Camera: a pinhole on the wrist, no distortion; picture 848 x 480 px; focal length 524.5 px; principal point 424.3 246.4 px. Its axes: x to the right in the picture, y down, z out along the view. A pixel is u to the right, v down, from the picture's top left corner.
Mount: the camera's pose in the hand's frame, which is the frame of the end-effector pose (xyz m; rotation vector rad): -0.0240 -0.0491 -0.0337 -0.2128 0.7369 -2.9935
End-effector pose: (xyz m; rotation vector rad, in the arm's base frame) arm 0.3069 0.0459 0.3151 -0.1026 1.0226 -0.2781
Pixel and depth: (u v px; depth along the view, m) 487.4 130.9 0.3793
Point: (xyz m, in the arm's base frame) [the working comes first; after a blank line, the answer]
In the camera's frame: 0.0456 -0.0835 0.3793

0.5646 -0.1119 0.5389
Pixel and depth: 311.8 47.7 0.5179
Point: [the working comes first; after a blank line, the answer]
In the camera's frame: -0.1111 -0.1962 0.5179

0.7905 -0.1196 0.4656
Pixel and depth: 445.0 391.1 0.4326
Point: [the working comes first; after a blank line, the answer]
In the camera's frame: 0.0171 0.1193 0.4326

0.5039 -0.3141 0.5227
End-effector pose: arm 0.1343 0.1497 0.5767 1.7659 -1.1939 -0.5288
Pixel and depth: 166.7 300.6 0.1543
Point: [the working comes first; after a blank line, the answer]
In the camera's frame: -0.0758 0.0159 0.1543

0.1667 0.0614 0.4349
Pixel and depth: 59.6 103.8 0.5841
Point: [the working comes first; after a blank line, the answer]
In the camera's frame: -0.4061 -0.1588 0.5841

0.0313 -0.4659 0.2673
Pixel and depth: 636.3 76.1 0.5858
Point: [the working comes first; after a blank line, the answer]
In the camera's frame: 0.2368 -0.1902 0.5858

-0.3056 0.0606 0.1134
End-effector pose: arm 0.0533 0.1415 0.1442 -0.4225 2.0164 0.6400
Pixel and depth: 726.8 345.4 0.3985
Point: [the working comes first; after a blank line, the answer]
In the camera's frame: 0.2298 0.0752 0.3985

0.5291 0.0770 0.0976
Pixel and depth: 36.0 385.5 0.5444
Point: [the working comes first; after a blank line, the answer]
In the camera's frame: -0.4030 0.1444 0.5444

0.2623 0.0032 -0.4940
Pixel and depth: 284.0 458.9 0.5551
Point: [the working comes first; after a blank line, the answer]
In the camera's frame: -0.1485 0.2249 0.5551

0.4388 -0.0640 -0.3050
